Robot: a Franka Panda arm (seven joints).
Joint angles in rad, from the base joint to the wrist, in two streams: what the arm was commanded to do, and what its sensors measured. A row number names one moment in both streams.
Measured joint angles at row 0: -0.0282 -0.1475 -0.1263 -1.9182 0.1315 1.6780 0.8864
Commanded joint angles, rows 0 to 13: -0.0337 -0.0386 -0.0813 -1.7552 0.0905 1.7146 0.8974; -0.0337 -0.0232 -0.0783 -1.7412 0.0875 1.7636 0.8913; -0.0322 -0.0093 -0.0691 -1.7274 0.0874 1.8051 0.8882; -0.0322 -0.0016 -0.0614 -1.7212 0.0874 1.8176 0.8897; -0.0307 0.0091 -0.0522 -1.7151 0.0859 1.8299 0.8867; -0.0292 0.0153 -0.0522 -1.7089 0.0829 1.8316 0.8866; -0.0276 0.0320 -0.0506 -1.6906 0.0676 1.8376 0.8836; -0.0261 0.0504 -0.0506 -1.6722 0.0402 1.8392 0.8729; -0.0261 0.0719 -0.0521 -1.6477 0.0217 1.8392 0.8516; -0.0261 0.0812 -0.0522 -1.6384 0.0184 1.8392 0.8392; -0.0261 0.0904 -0.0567 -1.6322 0.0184 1.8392 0.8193; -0.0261 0.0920 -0.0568 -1.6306 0.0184 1.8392 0.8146; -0.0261 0.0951 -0.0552 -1.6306 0.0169 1.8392 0.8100; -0.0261 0.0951 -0.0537 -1.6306 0.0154 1.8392 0.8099
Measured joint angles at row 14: -0.0229 0.0683 -0.0586 -1.6703 0.0372 1.8434 0.8399
